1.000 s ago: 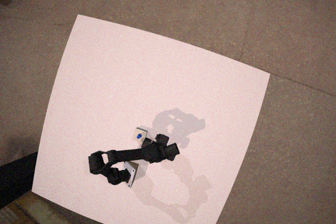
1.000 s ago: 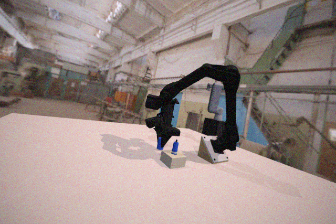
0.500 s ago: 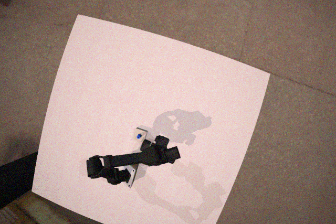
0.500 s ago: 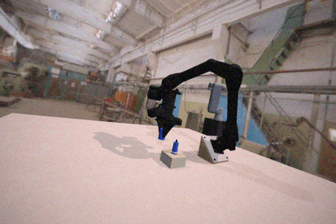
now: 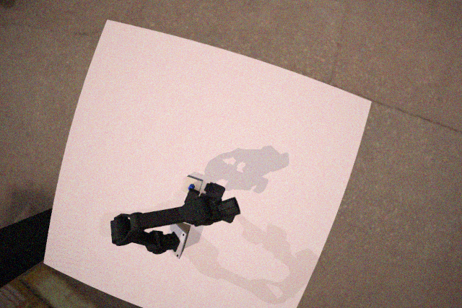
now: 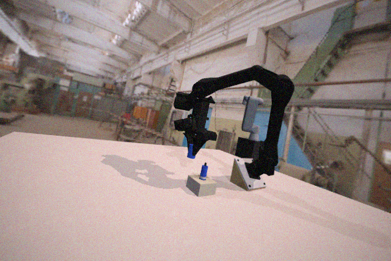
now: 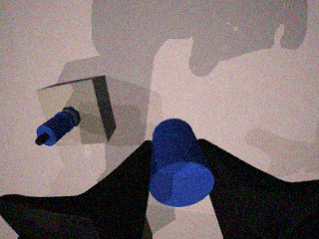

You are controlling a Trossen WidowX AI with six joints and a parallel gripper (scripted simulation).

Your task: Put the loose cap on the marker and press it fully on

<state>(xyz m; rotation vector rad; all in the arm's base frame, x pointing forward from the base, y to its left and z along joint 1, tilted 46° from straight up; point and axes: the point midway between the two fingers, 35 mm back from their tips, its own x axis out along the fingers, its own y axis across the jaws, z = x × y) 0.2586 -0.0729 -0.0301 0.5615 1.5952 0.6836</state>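
My gripper tip is now 100 mm to the right of the grey holder block and 70 mm above it. The rest, counted from my gripper tip: blue cap: 10 mm above.
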